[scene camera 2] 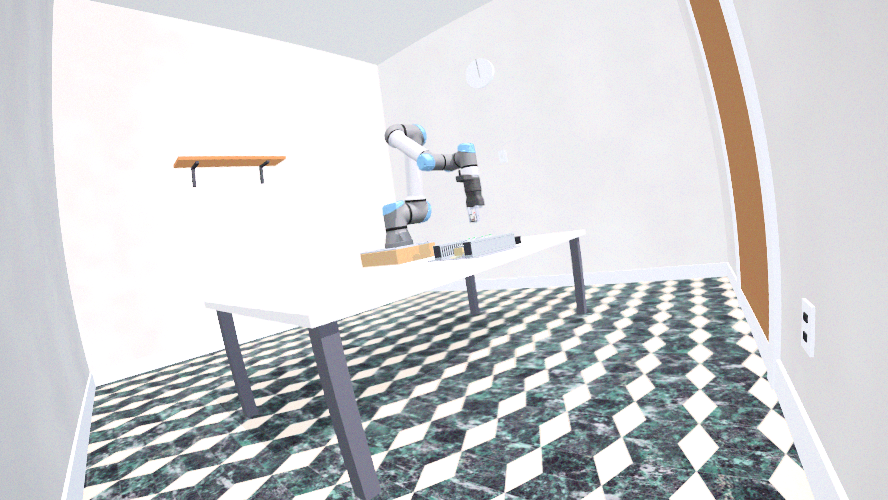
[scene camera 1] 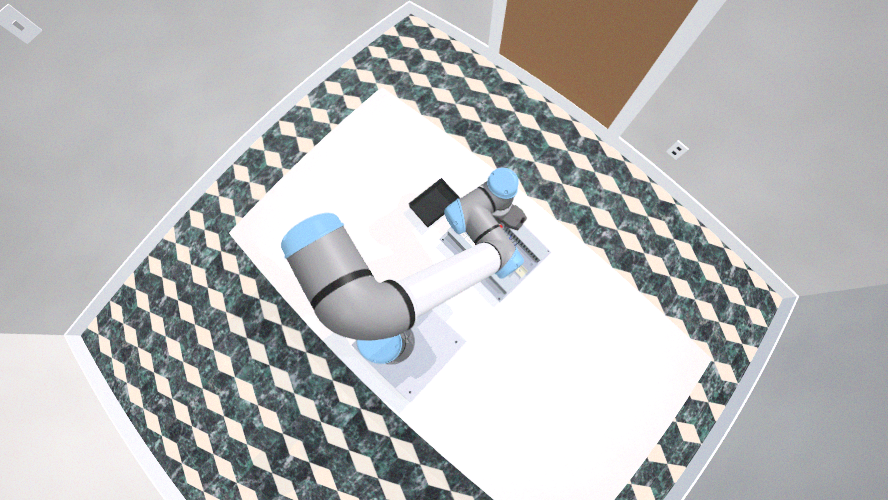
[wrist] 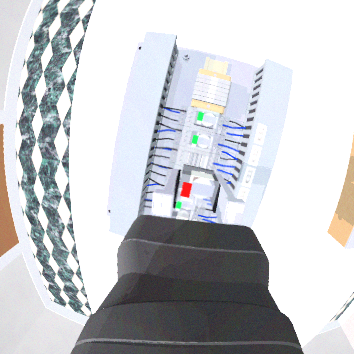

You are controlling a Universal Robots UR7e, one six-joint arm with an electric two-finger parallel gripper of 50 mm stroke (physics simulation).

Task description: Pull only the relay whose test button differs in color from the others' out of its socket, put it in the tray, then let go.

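Frame: origin at the arm's base, x up, y ahead, z left, level; centimetres.
Seen in the pictures: gripper, fingertip midpoint: (scene camera 2: 474, 221) (wrist: 194, 182); arm's base at its link origin: (scene camera 2: 399, 246).
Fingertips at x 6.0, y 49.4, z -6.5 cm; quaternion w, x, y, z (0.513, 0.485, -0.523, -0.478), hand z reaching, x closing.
Offsets run from my fingertips to a thing's top centre. "spot": to the spot under its first point.
The relay with the red test button @(dy +0.0, dx +3.8, dz -0.4 cm) (wrist: 202, 187) is out of its socket, between my fingers. My gripper (wrist: 194, 182) (scene camera 2: 473, 214) is shut on it and holds it well above the control panel (scene camera 2: 494, 244) (wrist: 132, 140) (scene camera 1: 490, 288). Relays with green test buttons, one @(dy -1.3, dx -6.6, dz -6.3 cm) (wrist: 206, 119) and another @(dy -0.7, dx -6.6, dz -3.4 cm) (wrist: 202, 140), sit in their sockets; a third green button @(dy +1.7, dx -6.6, dz +5.0 cm) (wrist: 179, 205) shows partly behind my fingers. An empty socket @(spot: dy -0.9, dx -10.4, dz -0.4 cm) (wrist: 199, 160) shows next to them. The black tray @(spot: dy -3.6, dx -13.1, dz +26.7 cm) (scene camera 1: 428, 208) lies on the table beside the panel; it does not show in the wrist view. The arm hides the fingers in scene camera 1.
Slotted wire ducts, one (wrist: 160, 115) and another @(dy -8.6, dx -7.2, dz -0.4 cm) (wrist: 250, 110), run along both sides of the relay row, with black and blue wires between. A beige terminal block @(dy -2.0, dx -8.8, dz -10.1 cm) (wrist: 211, 90) stands at the row's end. The arm's base stands on a wooden block (scene camera 2: 397, 255) (wrist: 345, 220).
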